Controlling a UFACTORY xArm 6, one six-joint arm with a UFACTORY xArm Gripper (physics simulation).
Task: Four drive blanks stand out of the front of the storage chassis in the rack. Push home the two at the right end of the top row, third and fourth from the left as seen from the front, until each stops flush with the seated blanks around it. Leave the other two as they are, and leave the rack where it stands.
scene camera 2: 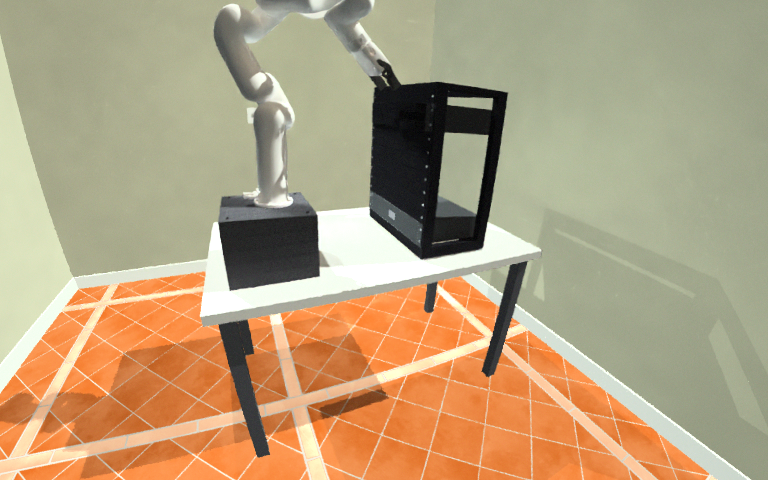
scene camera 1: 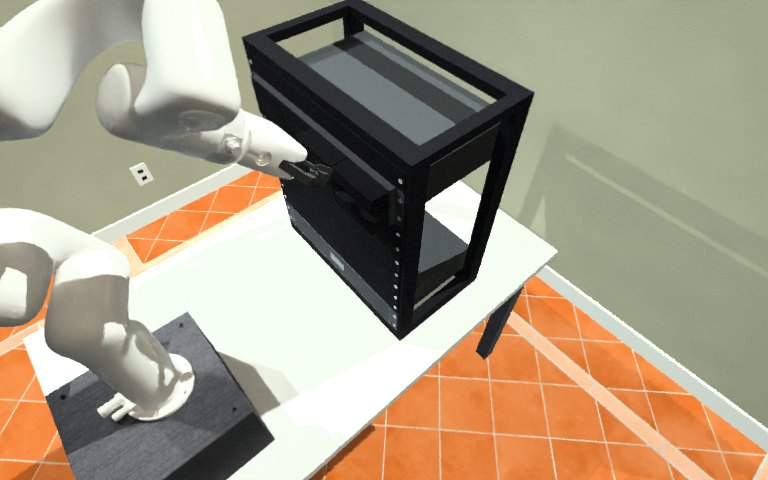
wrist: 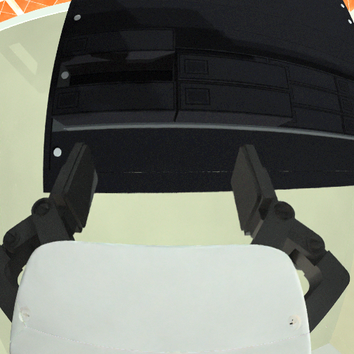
Labels:
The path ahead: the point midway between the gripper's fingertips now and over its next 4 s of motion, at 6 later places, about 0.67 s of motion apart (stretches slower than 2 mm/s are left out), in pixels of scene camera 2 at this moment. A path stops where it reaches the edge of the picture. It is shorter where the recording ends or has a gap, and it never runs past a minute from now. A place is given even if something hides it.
My gripper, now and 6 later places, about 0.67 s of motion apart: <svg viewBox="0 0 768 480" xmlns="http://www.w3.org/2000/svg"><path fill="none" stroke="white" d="M390 88L390 88L389 88L393 78L393 77L393 77L388 78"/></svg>

